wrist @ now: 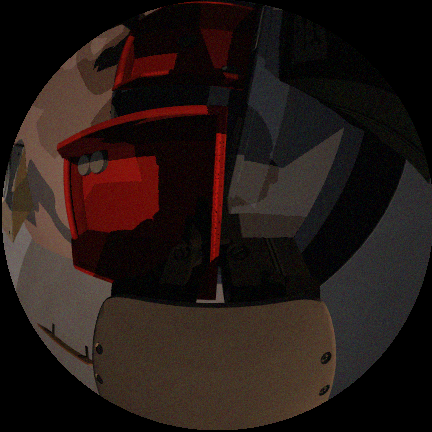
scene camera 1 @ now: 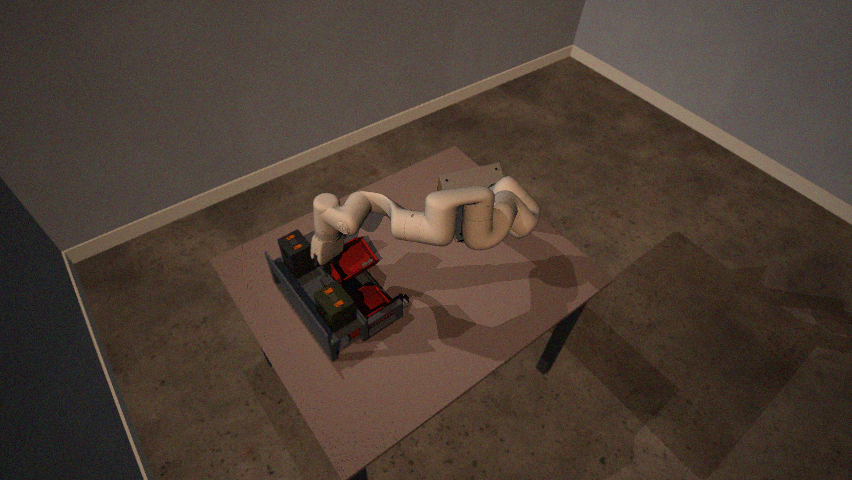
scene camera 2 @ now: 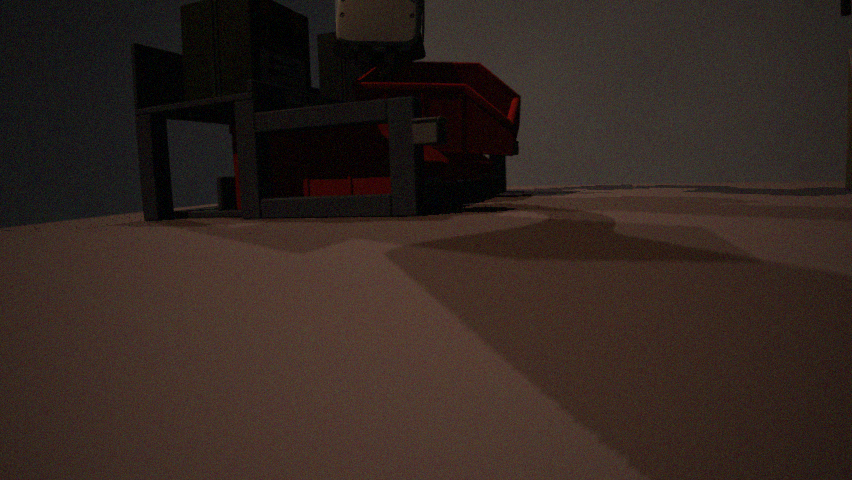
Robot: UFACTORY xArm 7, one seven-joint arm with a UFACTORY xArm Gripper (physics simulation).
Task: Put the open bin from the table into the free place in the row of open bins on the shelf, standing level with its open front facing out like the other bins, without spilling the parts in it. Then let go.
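Frame: origin at the arm's base, x right, y ahead, z up, level; centimetres.
Seen in the pictures: gripper, fingertip midpoint: (wrist: 213,211) (scene camera 1: 328,270).
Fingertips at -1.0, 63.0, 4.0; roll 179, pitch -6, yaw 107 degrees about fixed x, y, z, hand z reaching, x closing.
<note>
Pixels of each thing's top centre, then the offset from my fingertips to it, as dx, dy, dz. Level surfaces: height alone.
- dark box, middle of its top: (scene camera 2: 354,36) (scene camera 1: 294,241) +7.2, +7.0, +11.3
- green box, middle of its top: (scene camera 2: 247,9) (scene camera 1: 333,297) -15.8, +5.1, +8.8
- pinkish table, its level: dz -11.1
The open red bin (scene camera 1: 356,259) (scene camera 2: 485,116) (wrist: 125,195) hangs above the front of the shelf (scene camera 1: 298,297) (scene camera 2: 402,160), its open front facing out. It looks somewhat tilted. Two round grey parts (wrist: 92,163) lie inside near its front. My gripper (wrist: 213,211) is shut on the bin's back wall, one finger on each side; in scene camera 1 the fingertips are hidden. Another red bin (scene camera 1: 374,299) (scene camera 2: 327,160) (wrist: 150,64) stands in the row beside it, lower down. The free place is largely hidden under the held bin.
A dark box (scene camera 1: 295,251) and a green box (scene camera 1: 335,307) (scene camera 2: 217,50) with orange latches stand on top of the shelf, one on each side of my gripper. The shelf stands on the pinkish table (scene camera 1: 417,381) (scene camera 2: 298,357). The arm reaches over from its base at the far side.
</note>
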